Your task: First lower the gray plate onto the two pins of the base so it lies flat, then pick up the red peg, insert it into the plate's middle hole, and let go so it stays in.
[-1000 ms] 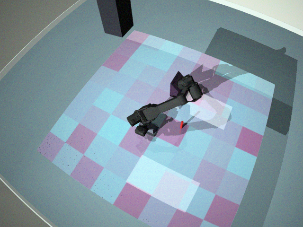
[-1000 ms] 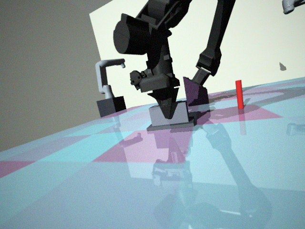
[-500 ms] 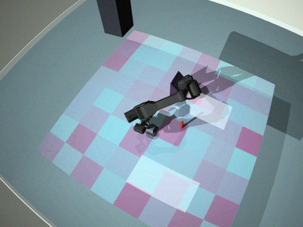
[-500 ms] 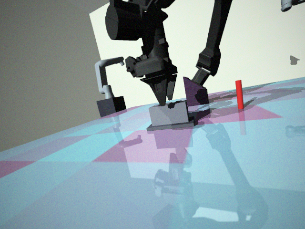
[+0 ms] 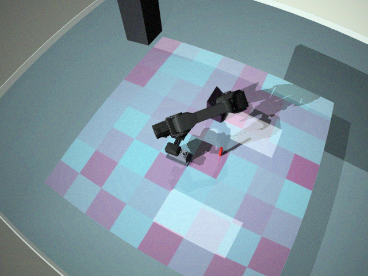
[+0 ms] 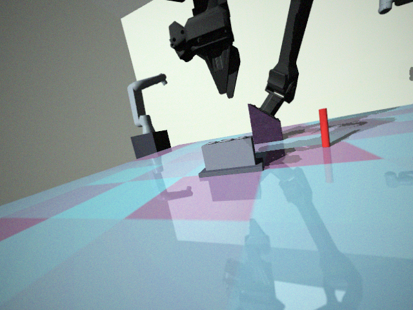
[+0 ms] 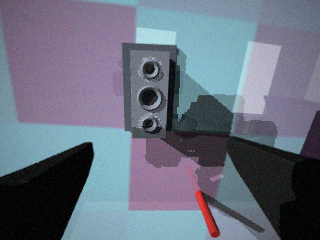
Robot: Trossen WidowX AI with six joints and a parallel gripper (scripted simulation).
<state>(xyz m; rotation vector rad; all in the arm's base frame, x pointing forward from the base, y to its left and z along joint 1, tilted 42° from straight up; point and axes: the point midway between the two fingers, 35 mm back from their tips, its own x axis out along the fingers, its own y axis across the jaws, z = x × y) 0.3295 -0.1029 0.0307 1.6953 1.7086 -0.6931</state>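
My gripper tip is 17 cm to the right of the red peg, 10 cm above it and 9 cm past it. Also, from my gripper tip: dark base 13 cm below, 1 cm to the right, 1 cm ahead; gray plate 9 cm below, 2 cm to the right, 1 cm ahead.
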